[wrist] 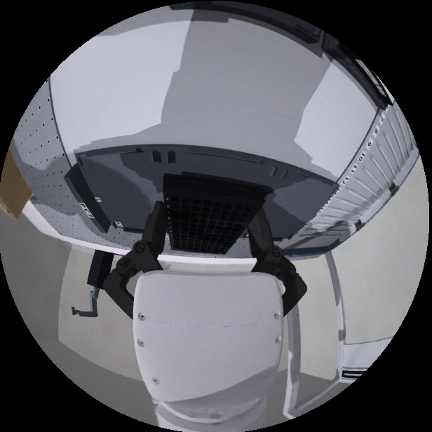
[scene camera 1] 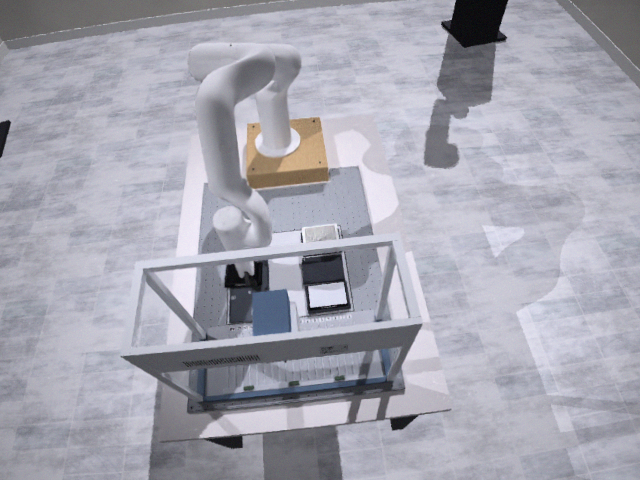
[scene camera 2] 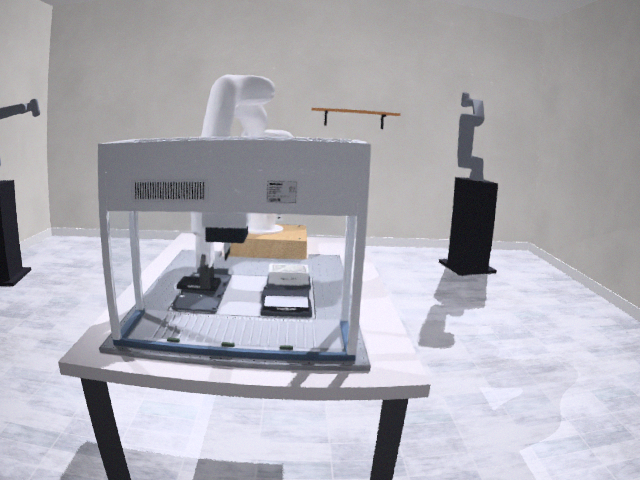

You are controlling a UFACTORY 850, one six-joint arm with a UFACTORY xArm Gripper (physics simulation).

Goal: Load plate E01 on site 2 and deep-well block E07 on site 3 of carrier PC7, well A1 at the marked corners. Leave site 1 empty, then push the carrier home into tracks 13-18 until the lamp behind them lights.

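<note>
My gripper [scene camera 1: 248, 275] [scene camera 2: 205, 280] [wrist: 209, 212] is shut on a black well plate [scene camera 1: 233, 277] [scene camera 2: 189, 283] [wrist: 210, 220]. Its fingers grip two opposite sides in the wrist view. The plate is low over the middle part of the dark grey carrier PC7 [scene camera 1: 239, 305] [scene camera 2: 195, 301] [wrist: 302, 202]; whether it touches the carrier is hidden. The plate covers the middle site label, and its own label and well A1 cannot be read. The PC7 label shows at the carrier's end in the wrist view. Numbered tracks [scene camera 1: 320, 364] [scene camera 2: 248, 330] [wrist: 382, 152] lie beyond the carrier's other end.
A second carrier on the right holds a white-topped plate [scene camera 1: 327, 295] [scene camera 2: 285, 301] and a pale labware piece [scene camera 1: 320, 233] [scene camera 2: 287, 273]. A grey frame [scene camera 1: 305, 338] [scene camera 2: 232, 175] spans the tracks. A blue block [scene camera 1: 271, 311] hangs inside it. Green connectors [scene camera 1: 293, 383] [scene camera 2: 227, 344] sit behind the tracks.
</note>
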